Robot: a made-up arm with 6 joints.
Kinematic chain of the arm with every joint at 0, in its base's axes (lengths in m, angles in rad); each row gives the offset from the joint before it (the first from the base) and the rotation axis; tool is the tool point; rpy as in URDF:
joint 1: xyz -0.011 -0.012 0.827 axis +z
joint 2: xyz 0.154 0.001 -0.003 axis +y
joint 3: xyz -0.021 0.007 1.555 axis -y
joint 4: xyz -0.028 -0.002 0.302 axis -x
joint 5: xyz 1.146 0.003 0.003 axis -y
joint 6: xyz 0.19 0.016 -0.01 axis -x
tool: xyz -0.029 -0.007 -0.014 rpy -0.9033 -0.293 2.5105
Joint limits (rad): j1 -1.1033..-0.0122 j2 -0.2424..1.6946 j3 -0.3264..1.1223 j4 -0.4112..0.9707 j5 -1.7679..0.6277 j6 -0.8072..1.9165
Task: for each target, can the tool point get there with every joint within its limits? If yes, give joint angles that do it. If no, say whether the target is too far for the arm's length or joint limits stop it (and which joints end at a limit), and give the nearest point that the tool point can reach.
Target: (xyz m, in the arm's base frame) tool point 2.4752 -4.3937 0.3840
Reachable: no: too far | nearest point 1.4736 -2.6285 0.5668 | short by 2.038 m
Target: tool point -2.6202 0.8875 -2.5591
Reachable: no: too far | nearest point 0.5454 -1.2542 -0.5625 | short by 4.312 m
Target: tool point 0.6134 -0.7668 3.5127
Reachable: yes | joints -0.8892 0.1230 0.9303 -0.0062 0.1446 0.9960
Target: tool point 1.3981 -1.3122 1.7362
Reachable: yes | joints -0.7793 0.4569 -0.1076 -0.2986 -0.9646 -0.3862
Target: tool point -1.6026 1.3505 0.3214
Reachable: no: joint limits stop it (at a limit: joint 1, joint 2, joint 3, joint 6) | nearest point 1.3303 0.0400 -0.4480 | short by 3.303 m
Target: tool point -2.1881 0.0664 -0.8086
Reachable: no: joint limits stop it (at a limit: joint 1, joint 2, joint 3, joint 6) | nearest point 0.5192 -1.2637 -0.5028 | short by 3.032 m
